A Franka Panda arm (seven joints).
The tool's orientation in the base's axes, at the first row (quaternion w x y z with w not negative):
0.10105, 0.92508, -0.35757, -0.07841
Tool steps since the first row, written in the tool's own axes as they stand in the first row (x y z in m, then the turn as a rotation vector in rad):
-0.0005, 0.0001, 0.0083, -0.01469, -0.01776, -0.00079
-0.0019, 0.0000, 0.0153, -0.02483, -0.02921, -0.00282
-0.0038, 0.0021, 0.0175, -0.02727, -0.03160, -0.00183
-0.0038, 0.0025, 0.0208, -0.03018, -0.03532, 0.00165
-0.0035, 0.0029, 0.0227, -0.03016, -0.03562, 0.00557
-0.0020, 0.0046, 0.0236, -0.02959, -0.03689, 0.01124
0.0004, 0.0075, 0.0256, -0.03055, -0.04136, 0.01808
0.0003, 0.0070, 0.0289, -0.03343, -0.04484, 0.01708
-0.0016, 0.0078, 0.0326, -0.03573, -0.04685, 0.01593
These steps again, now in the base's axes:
-0.0022, -0.0008, -0.0080, 0.00089, 0.02291, -0.00248
-0.0047, -0.0007, -0.0147, 0.00130, 0.03833, -0.00256
-0.0079, -0.0012, -0.0161, 0.00084, 0.04159, -0.00392
-0.0089, -0.0020, -0.0192, 0.00036, 0.04580, -0.00798
-0.0094, -0.0027, -0.0210, -0.00029, 0.04549, -0.01185
-0.0096, -0.0051, -0.0216, -0.00028, 0.04528, -0.01768
-0.0101, -0.0091, -0.0230, 0.00042, 0.04827, -0.02532
-0.0106, -0.0091, -0.0263, 0.00077, 0.05287, -0.02498
-0.0133, -0.0088, -0.0295, 0.00064, 0.05603, -0.02419

